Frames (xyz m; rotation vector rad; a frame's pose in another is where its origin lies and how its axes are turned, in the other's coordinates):
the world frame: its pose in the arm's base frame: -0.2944 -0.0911 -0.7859 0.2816 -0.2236 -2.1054
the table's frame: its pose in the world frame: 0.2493 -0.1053 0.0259 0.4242 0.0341 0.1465
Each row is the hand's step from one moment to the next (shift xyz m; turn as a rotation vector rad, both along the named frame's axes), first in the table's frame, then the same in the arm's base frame.
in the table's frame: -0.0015 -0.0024 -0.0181 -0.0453 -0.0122 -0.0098
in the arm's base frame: 0.0103 -0.0014 -0.0151 0.0151 0.0438 -0.0121
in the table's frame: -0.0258 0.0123 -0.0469 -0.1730 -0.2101 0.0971
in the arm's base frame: 0.0475 0.0103 -0.0255 -0.1377 0.2488 -0.0514
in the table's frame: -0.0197 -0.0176 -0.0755 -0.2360 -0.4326 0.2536
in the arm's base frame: 0.0428 0.0089 -0.0670 -0.3629 0.4123 -0.0740
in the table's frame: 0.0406 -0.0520 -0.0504 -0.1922 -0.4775 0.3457
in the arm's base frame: -0.0194 -0.0302 -0.0749 -0.4678 0.4053 -0.0370
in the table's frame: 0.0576 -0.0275 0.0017 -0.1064 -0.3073 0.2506
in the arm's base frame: -0.0418 -0.0436 -0.0208 -0.3252 0.2505 -0.0038
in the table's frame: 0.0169 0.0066 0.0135 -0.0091 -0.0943 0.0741
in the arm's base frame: -0.0104 -0.0151 0.0133 -0.1070 0.0546 -0.0050
